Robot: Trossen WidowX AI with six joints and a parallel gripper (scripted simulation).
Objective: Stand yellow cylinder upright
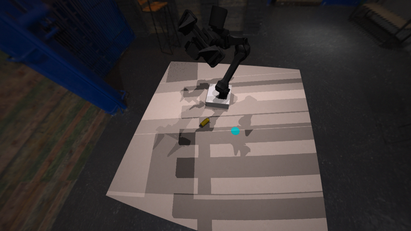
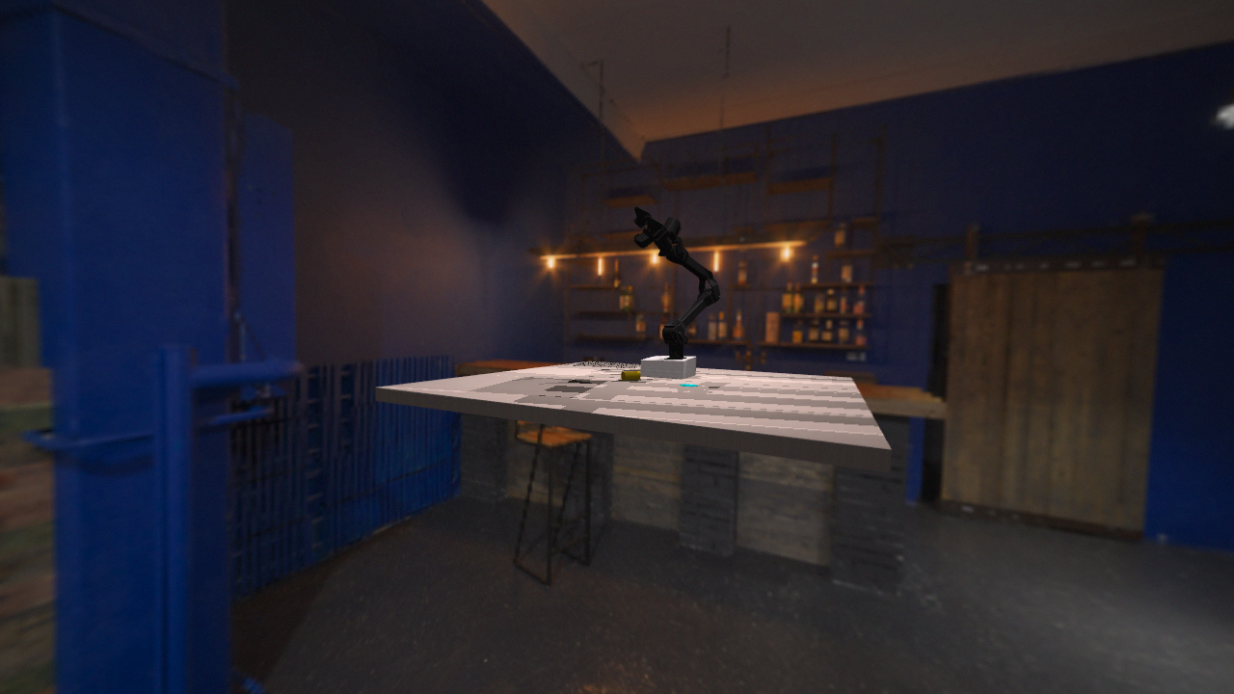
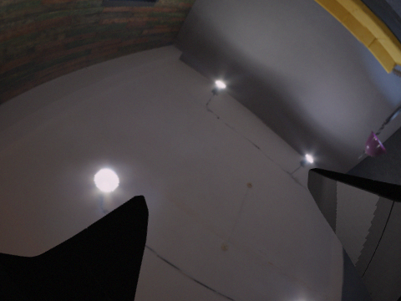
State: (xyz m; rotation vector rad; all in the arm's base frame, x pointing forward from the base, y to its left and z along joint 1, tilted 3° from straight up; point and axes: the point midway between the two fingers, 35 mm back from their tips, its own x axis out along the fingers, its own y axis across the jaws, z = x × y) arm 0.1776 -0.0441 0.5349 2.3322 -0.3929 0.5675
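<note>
Right now my gripper tip is 600 mm above the yellow tall cylinder and 20 mm to the left of it. From my gripper tip the other things lie so: cyan circle: 610 mm below, 200 mm to the left, 10 mm ahead.
</note>
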